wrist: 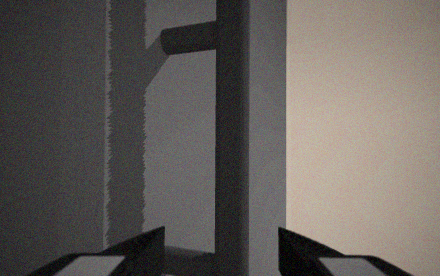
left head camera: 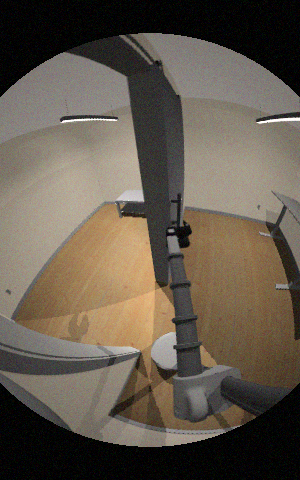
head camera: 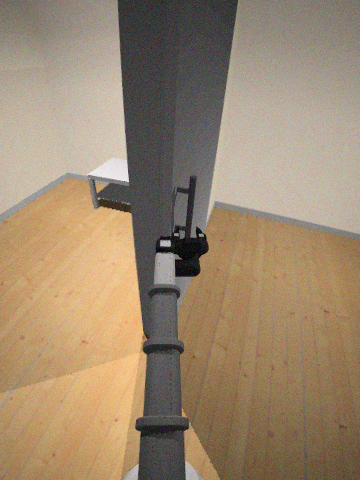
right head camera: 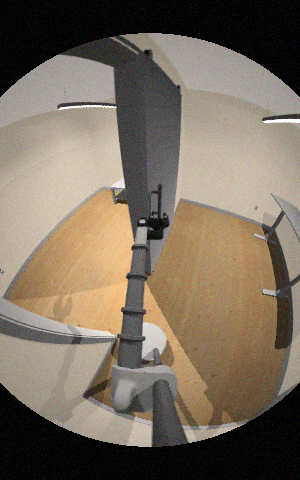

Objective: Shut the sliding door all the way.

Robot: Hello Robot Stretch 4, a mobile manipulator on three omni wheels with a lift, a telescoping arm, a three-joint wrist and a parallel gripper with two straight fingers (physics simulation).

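Seen in the pictures: gripper, fingertip midpoint: (wrist: 221, 247) (left head camera: 177, 221) (head camera: 187, 228) (right head camera: 157, 212); robot's base, link origin: (left head camera: 171, 350) (right head camera: 145, 340).
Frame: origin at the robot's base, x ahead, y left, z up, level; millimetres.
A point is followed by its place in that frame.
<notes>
The grey sliding door (head camera: 202, 100) {x 1170, y -137, z 1386 mm} (left head camera: 175, 145) {x 1157, y -132, z 1471 mm} (right head camera: 164, 135) {x 1172, y -138, z 1473 mm} (wrist: 267, 125) {x 1360, y -204, z 1068 mm} stands open along the right side of the thick dark wall end. Its dark upright bar handle (head camera: 191, 205) {x 870, y -97, z 1056 mm} (left head camera: 179, 210) {x 870, y -100, z 1039 mm} (right head camera: 160, 197) {x 872, y -103, z 1073 mm} (wrist: 232, 125) {x 870, y -95, z 1036 mm} stands off the door's face on short posts. My gripper (head camera: 189, 232) {x 850, y -87, z 959 mm} (left head camera: 185, 226) (right head camera: 159, 217) {x 850, y -87, z 959 mm} (wrist: 221, 247) {x 850, y -87, z 959 mm} is open at the handle's lower part. In the wrist view the bar shows between the two spread fingertips, with a gap on each side, nearer the right one. How deep the bar sits between the fingers is hard to tell.
The dark wall end (head camera: 147, 125) {x 893, y 68, z 1339 mm} (left head camera: 150, 150) {x 892, y 65, z 1460 mm} (right head camera: 132, 130) {x 888, y 54, z 1521 mm} stands just left of the gripper and arm. A near wall section (left head camera: 75, 365) (right head camera: 55, 345) is at lower left. A white low table (head camera: 112, 171) {x 2609, y 625, z 423 mm} (left head camera: 131, 196) {x 2581, y 531, z 423 mm} stands behind at left. A desk (left head camera: 289, 205) {x 1234, y -2089, z 923 mm} (right head camera: 289, 207) {x 1380, y -2349, z 923 mm} stands at far right.
</notes>
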